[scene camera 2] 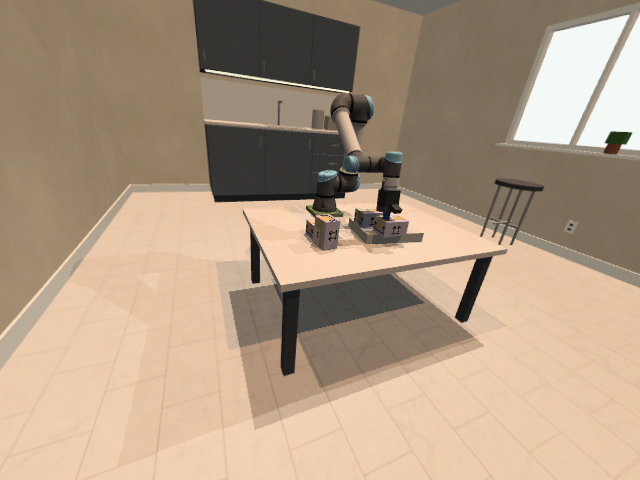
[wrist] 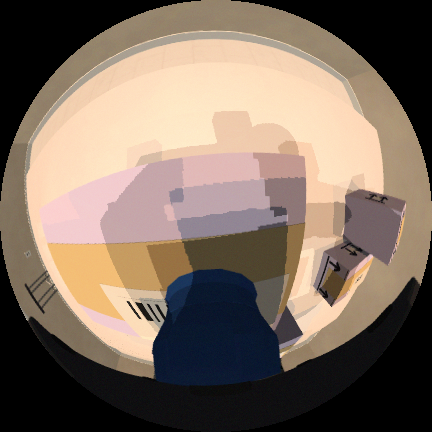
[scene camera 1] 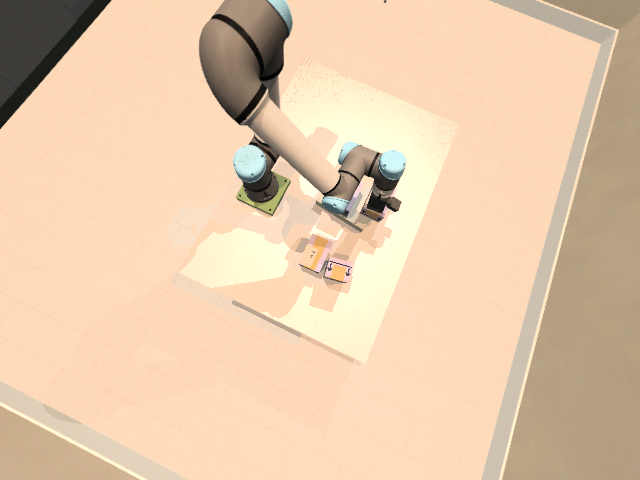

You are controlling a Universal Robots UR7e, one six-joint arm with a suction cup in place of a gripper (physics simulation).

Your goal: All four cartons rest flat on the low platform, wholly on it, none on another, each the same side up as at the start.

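Places are measured from the arm's base along level axes (x back, y right, z up), in millimetres.
Pixels of known places: hand, its tool point: (scene camera 2: 385, 221) (wrist: 210, 279); arm's base, origin of its link: (scene camera 2: 324, 208) (scene camera 1: 261, 186).
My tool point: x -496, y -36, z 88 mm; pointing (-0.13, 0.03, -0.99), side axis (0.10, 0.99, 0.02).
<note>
For each thing: its top centre in the pictures, then the offset to it from my tool point. Level surfaces: height alone.
- mauve carton, centre of its top: (wrist: 129, 295) (scene camera 1: 380, 198) (scene camera 2: 392, 218) dx -6, dy -33, dz +12 mm
- grey low platform, centre of its top: (scene camera 1: 358, 185) (scene camera 2: 385, 225) dx +87, dy -94, dz -64 mm
- second carton, centre of its top: (wrist: 229, 365) (scene camera 1: 346, 192) (scene camera 2: 370, 210) dx +130, dy -15, dz +12 mm
- tall carton, centre of its top: (wrist: 399, 232) (scene camera 1: 339, 269) (scene camera 2: 327, 218) dx +70, dy +292, dz +23 mm
- lower carton, centre of its top: (wrist: 357, 276) (scene camera 1: 315, 252) (scene camera 2: 322, 221) dx +174, dy +251, dz -36 mm
- table, height of its surface: dz -112 mm
My suction cup (scene camera 2: 386, 215) (wrist: 215, 300) is on the top of an orange and mauve carton (scene camera 1: 373, 212) (scene camera 2: 393, 227) (wrist: 240, 200), which looks level, arrows upright, at or barely above the grey low platform (scene camera 1: 339, 216) (scene camera 2: 397, 239). Whether it touches the platform cannot be told. A second carton (scene camera 2: 366, 218) (wrist: 289, 326) stands on the platform beside it, largely hidden by the arm in scene camera 1. A tall carton (scene camera 1: 338, 270) (scene camera 2: 328, 233) (wrist: 372, 225) and a lower carton (scene camera 1: 314, 254) (scene camera 2: 309, 228) (wrist: 344, 272) stand close together on the table, off the platform.
The arm's base plate (scene camera 1: 279, 193) (scene camera 2: 336, 212) is bolted to the table (scene camera 2: 289, 271) behind the cartons. The arm's wrist hangs over the platform. A stool (scene camera 2: 518, 183) stands on the floor beyond the table.
</note>
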